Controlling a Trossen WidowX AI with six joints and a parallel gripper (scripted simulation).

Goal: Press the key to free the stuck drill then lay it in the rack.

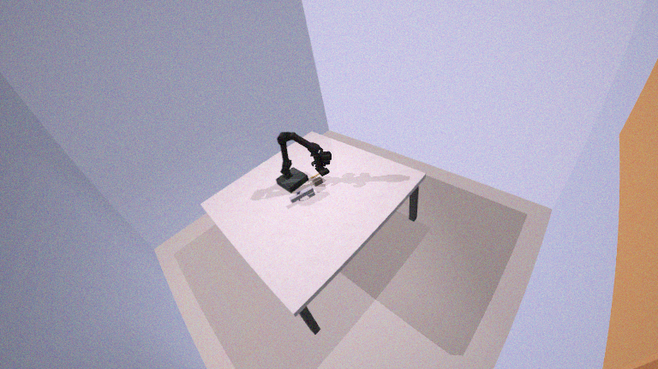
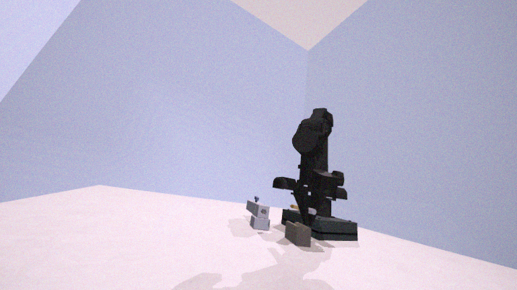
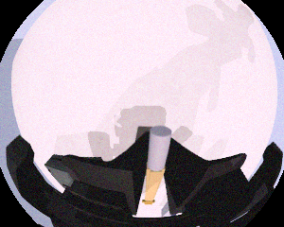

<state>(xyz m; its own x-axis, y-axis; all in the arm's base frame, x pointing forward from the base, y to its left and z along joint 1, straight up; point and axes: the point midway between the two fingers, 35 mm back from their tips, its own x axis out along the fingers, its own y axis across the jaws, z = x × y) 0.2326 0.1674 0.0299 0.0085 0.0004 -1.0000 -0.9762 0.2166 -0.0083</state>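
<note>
The drill is 4 cm to the right of my gripper tip, 3 cm above it and 1 cm behind it. Also, from my gripper tip: grey-brown notched block 5 cm to the right, 3 cm below, 1 cm behind; then pale grey block 23 cm to the right, 3 cm ahead, 1 cm below.
</note>
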